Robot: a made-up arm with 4 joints.
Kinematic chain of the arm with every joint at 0, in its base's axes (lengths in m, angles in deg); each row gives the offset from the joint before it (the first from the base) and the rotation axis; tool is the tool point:
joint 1: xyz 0 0 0.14 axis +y
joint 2: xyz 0 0.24 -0.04 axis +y
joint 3: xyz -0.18 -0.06 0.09 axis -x
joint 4: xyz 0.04 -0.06 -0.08 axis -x
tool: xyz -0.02 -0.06 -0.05
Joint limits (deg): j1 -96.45..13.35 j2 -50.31..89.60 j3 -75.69..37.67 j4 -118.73..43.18
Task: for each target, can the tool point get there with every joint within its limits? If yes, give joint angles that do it. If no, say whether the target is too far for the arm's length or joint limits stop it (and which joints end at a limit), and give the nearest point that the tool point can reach.
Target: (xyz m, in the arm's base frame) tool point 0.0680 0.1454 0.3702
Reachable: no: joint limits stop it (at a limit: joint 1, joint 2, joint 4) | nearest point 0.0176 0.1342 0.2591 | short by 0.123 m
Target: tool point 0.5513 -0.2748 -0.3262
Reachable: no: too far | nearest point 0.1329 0.0063 -0.0052 | short by 0.598 m
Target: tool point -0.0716 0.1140 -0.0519
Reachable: yes | joints -16.14 -22.12 -1.64 -42.45
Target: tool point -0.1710 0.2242 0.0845
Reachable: yes | joints 3.79 9.75 -26.11 -77.72
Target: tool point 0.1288 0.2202 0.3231
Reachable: no: joint limits stop it (at a limit: joint 2, joint 3, joint 4) | nearest point 0.0815 0.2883 0.2558 | short by 0.107 m
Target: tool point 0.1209 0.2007 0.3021
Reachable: no: joint limits stop it (at a limit: joint 2, joint 3, joint 4) | nearest point 0.0847 0.2883 0.2535 | short by 0.107 m
